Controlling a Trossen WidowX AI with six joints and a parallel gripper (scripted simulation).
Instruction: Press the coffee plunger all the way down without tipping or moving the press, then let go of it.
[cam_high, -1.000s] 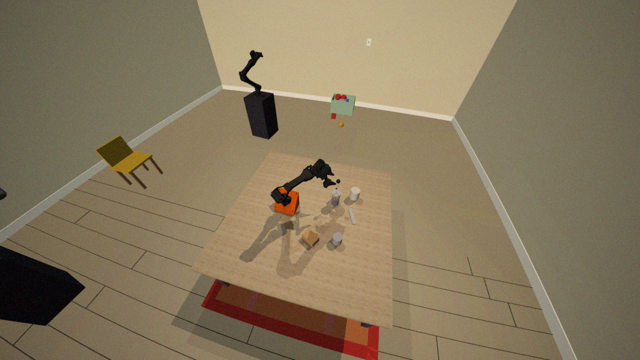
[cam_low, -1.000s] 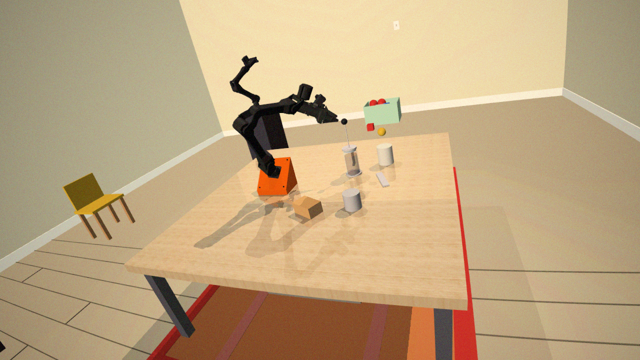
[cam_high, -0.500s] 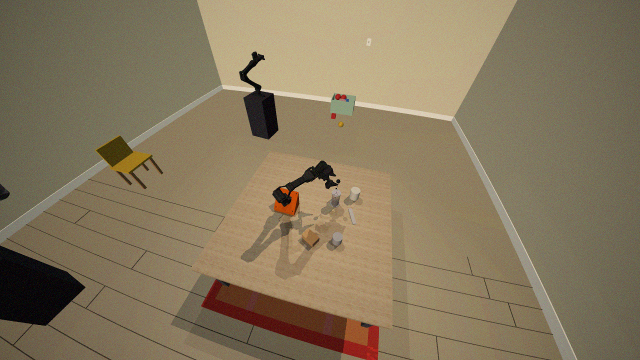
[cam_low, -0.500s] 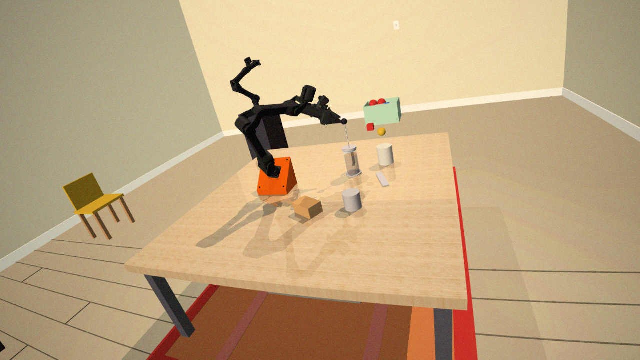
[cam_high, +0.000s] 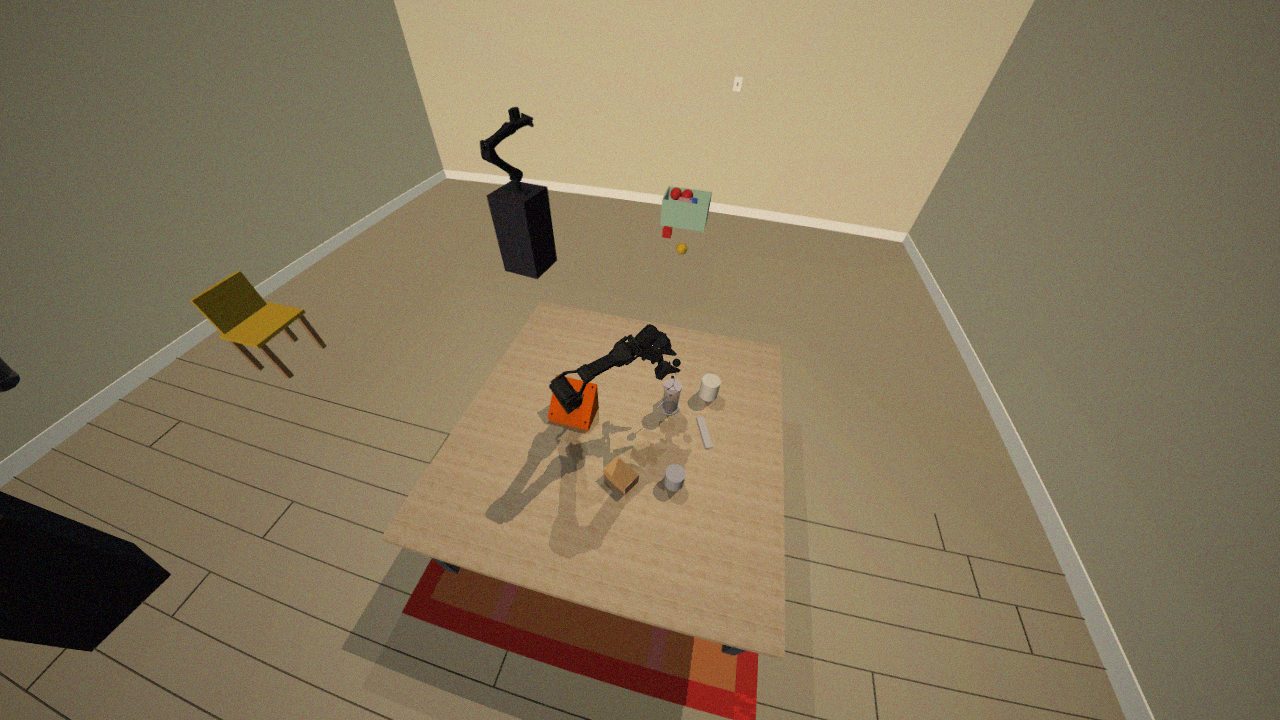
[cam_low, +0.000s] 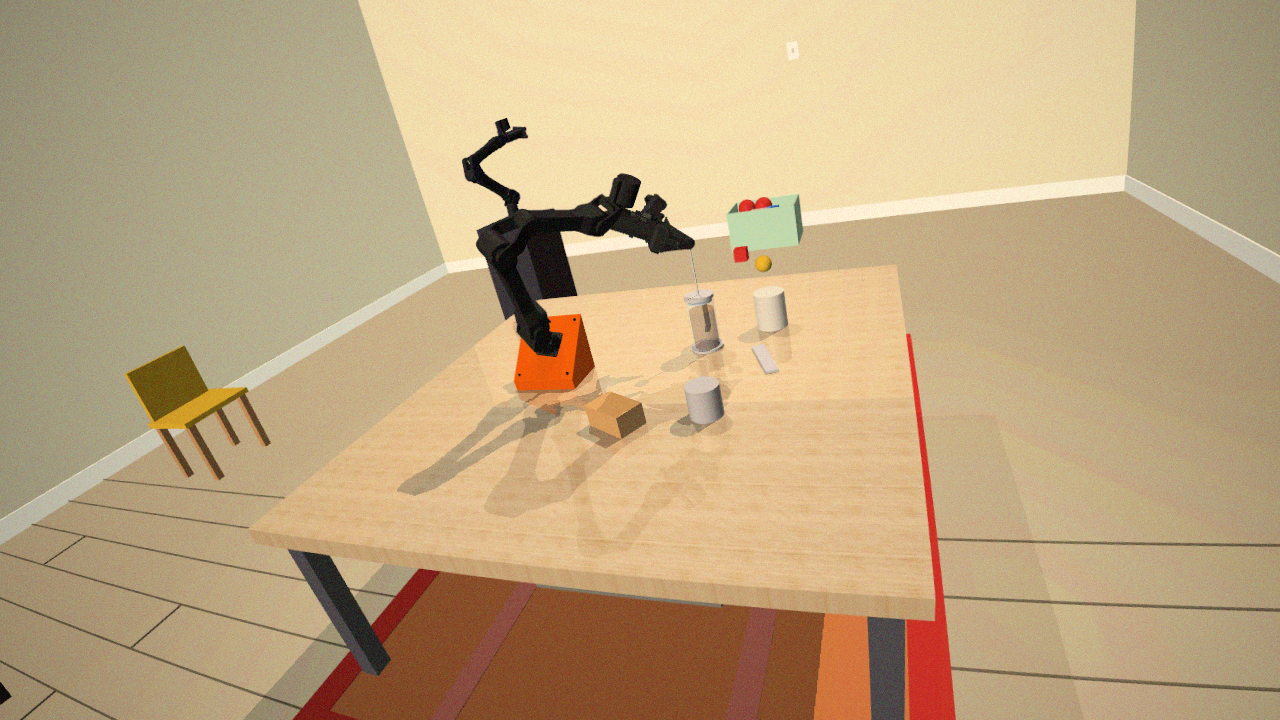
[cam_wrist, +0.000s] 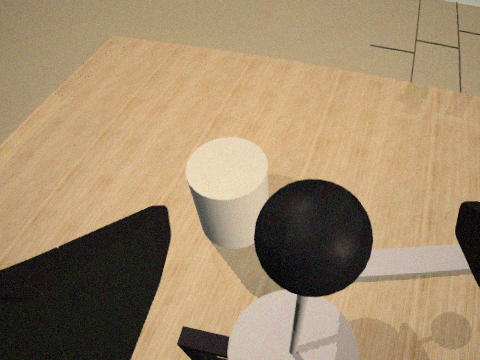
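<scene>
The coffee press is 14 cm below my gripper tip, 1 cm to the left of it and 1 cm behind it. The rest, counted from my gripper tip: grey cylinder: 32 cm to the right, 24 cm below, 11 cm ahead.
</scene>
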